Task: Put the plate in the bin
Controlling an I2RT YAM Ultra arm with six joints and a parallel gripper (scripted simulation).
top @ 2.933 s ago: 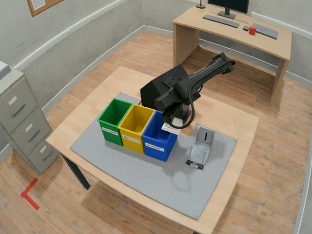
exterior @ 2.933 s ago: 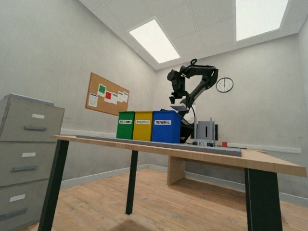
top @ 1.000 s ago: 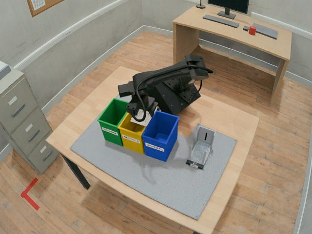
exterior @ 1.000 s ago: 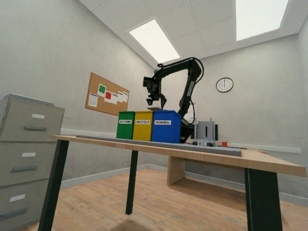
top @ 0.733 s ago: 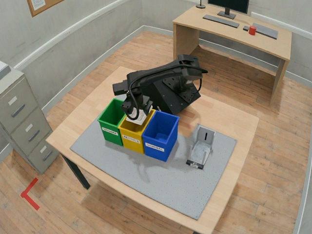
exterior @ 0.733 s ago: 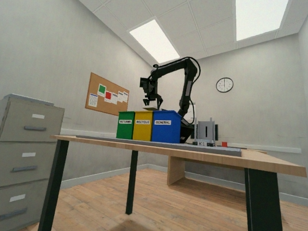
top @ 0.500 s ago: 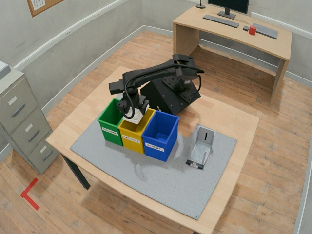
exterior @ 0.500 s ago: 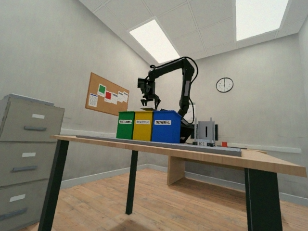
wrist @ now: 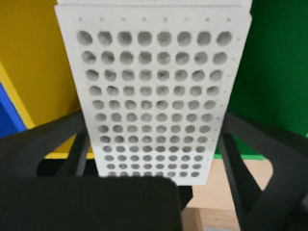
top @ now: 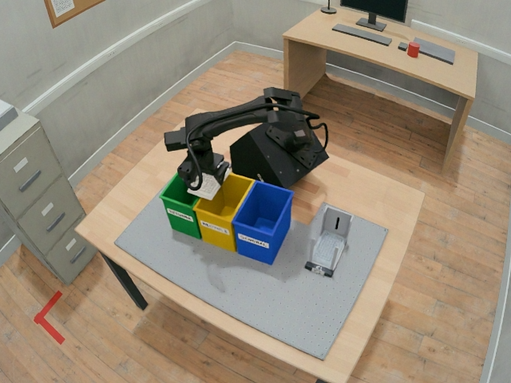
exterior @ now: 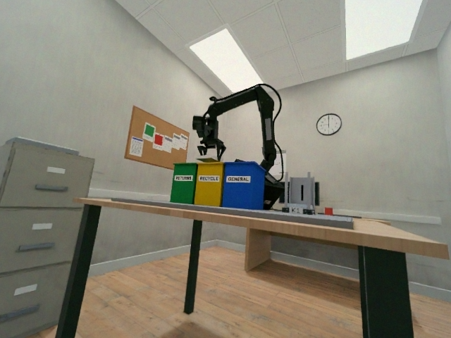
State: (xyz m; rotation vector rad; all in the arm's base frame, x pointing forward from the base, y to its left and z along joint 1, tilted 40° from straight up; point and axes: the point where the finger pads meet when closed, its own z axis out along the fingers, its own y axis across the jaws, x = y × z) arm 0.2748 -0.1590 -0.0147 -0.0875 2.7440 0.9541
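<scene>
Right now the green returns bin is 130 mm below my hand, 70 mm to the right of it and 20 mm ahead of it. Also, from my hand: blue general bin 190 mm to the left, 130 mm below, 20 mm behind; yellow recycle bin 130 mm below, 60 mm to the left; 96-well plate right at my hand.
</scene>
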